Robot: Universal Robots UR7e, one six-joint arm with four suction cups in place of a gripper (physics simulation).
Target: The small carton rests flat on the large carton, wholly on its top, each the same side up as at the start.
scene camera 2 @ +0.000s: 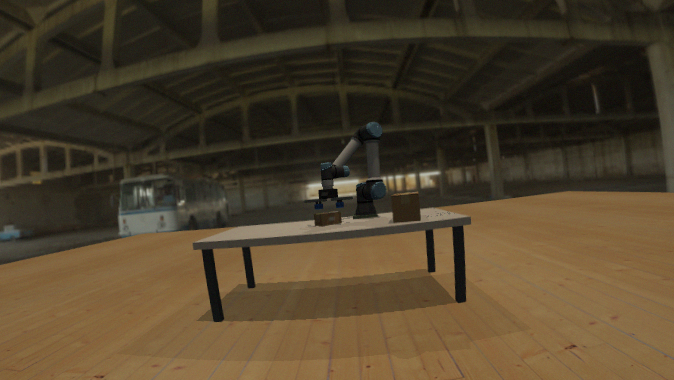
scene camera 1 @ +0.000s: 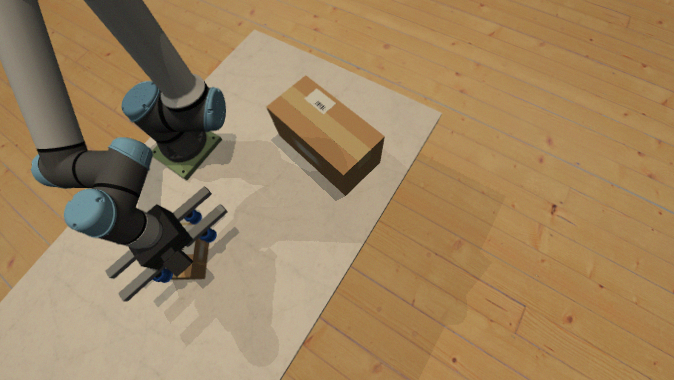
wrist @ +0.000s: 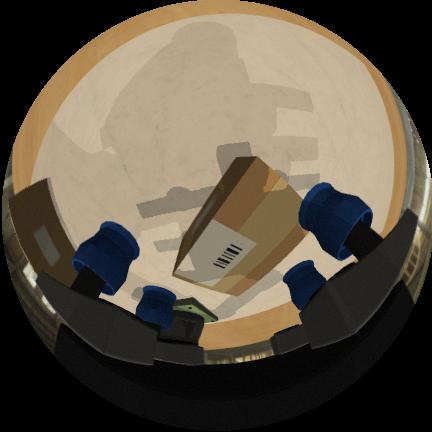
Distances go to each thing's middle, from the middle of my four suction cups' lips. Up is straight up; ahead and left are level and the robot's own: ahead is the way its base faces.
Right now the small carton (scene camera 1: pixel 198 251) is 8 cm below my suction cup, 2 cm to the right of it and 2 cm behind it. From my suction cup the other things lie so: large carton (scene camera 1: pixel 344 148) 49 cm to the left, 4 cm below, 3 cm ahead.
